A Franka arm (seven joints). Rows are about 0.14 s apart.
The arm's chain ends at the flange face. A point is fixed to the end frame.
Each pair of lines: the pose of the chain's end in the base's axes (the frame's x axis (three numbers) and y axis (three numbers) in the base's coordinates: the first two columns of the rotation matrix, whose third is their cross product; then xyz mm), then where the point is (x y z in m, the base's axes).
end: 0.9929 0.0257 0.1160 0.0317 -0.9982 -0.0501 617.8 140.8 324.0
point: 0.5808 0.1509 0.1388
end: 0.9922 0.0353 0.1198 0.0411 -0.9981 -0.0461 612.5 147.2 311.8
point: 0.5761 0.1563 0.1264
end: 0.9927 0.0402 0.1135 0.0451 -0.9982 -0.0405 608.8 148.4 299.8
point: 0.5712 0.1562 0.1146
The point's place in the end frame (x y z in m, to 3 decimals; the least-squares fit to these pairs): -0.058 -0.002 0.180
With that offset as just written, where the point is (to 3 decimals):
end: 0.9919 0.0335 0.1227 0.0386 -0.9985 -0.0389 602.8 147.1 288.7
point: 0.567 0.155 0.103
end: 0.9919 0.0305 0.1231 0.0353 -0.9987 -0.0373 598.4 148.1 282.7
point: 0.563 0.156 0.097
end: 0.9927 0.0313 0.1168 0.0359 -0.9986 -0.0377 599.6 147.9 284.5
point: 0.563 0.156 0.099
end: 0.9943 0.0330 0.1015 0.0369 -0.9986 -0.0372 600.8 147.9 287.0
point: 0.561 0.155 0.102
